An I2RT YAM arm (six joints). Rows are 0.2 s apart.
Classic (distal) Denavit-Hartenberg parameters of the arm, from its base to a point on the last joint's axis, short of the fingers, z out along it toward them. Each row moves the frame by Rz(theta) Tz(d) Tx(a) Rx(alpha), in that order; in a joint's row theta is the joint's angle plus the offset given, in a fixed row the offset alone. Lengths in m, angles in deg.
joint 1: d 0.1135; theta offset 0; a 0.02; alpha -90
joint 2: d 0; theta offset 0; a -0.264; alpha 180
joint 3: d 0; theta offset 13.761; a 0.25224; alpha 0
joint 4: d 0; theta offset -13.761; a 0.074; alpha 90
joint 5: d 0; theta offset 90; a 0; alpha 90
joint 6: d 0.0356; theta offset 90; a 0; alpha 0
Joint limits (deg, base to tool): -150..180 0..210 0..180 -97..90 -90..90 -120..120
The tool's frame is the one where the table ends.
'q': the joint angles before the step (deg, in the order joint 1, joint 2, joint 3, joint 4, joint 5, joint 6). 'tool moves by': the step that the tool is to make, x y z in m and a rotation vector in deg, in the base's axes. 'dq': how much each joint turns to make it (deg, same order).
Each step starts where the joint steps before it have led.
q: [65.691 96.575 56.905 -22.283 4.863 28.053]
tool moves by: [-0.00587 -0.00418 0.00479 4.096 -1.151 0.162]
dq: [0.611 -2.820 -2.907 4.240 -0.306 0.699]
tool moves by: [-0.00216 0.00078 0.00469 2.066 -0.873 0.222]
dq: [0.417 -1.027 -0.503 1.704 0.088 0.176]
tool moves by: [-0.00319 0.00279 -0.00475 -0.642 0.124 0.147]
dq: [0.765 0.919 -0.044 0.286 0.458 0.437]
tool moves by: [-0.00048 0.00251 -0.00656 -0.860 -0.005 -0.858]
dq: [0.349 1.353 0.021 0.458 0.940 0.831]
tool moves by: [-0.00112 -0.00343 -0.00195 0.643 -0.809 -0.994]
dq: [0.065 -0.699 -1.508 1.640 1.005 0.611]
